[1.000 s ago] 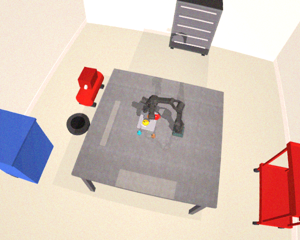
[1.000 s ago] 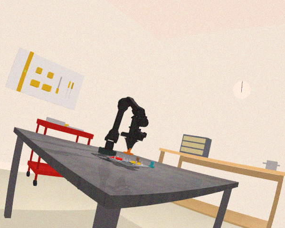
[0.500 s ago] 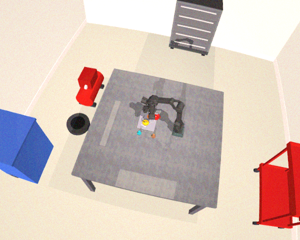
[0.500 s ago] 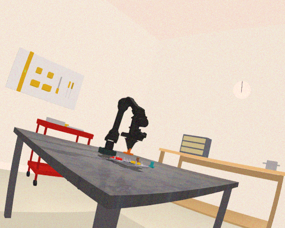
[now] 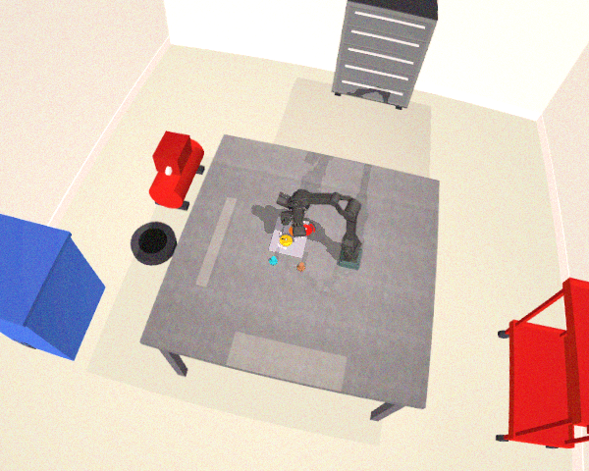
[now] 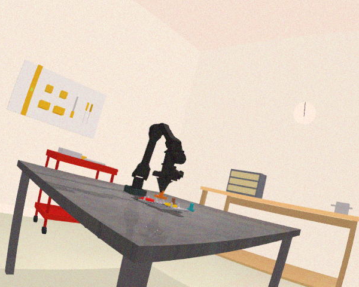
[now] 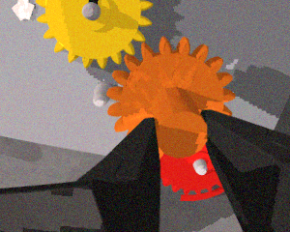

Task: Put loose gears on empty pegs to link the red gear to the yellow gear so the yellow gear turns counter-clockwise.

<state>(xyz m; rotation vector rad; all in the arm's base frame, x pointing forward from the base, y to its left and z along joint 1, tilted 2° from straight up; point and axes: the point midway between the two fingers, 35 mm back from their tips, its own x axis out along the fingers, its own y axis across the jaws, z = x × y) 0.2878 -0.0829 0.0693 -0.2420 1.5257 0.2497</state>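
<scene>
My gripper tip is now 60 mm above the grey board, 20 mm short of it and 10 mm to the right of it. Also, from my gripper tip: red gear (50 mm below, 50 mm behind, 30 mm to the right); then orange gear (10 mm below); then yellow gear (50 mm to the left, 50 mm below, 40 mm ahead).
</scene>
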